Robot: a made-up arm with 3 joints. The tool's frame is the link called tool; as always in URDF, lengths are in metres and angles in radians.
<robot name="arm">
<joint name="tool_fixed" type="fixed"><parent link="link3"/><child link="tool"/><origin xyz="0.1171 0.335 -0.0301" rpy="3.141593 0 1.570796"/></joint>
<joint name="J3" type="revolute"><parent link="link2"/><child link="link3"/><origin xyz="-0.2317 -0.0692 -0.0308" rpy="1.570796 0 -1.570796"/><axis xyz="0 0 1"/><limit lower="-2.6" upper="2.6" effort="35" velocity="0.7"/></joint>
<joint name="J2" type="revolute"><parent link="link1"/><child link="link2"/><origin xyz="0.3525 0.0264 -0.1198" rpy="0 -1.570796 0"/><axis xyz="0 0 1"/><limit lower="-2.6" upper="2.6" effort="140" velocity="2"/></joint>
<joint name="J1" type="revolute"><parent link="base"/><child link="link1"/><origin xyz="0 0 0.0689" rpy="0 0 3.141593"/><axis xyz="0 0 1"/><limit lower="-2.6" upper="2.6" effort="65" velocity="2.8"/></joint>
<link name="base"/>
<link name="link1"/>
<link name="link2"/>
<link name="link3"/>
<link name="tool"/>
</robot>
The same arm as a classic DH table. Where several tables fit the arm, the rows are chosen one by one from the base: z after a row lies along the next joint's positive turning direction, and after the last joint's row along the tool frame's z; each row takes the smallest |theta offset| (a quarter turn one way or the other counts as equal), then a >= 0, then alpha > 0; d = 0 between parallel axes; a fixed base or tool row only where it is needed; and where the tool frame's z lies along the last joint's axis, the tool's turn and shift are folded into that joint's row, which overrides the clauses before.
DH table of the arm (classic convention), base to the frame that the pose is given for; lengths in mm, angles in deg. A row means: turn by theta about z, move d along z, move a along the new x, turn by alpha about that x. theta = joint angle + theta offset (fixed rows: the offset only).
J1: d -50.9  theta0 -90.00  a 26.4  alpha -90.00
J2: d -383.3  theta0 0.00  a -69.2  alpha -90.00
J3: d 0.0  theta0 70.73  a -354.9  alpha 180.00
tool (fixed): d -201.6  theta0 160.73  a 0.0  alpha 0.00
Joint limits (deg, base to tool): -148.97..148.97 -148.97..148.97 -148.97..148.97

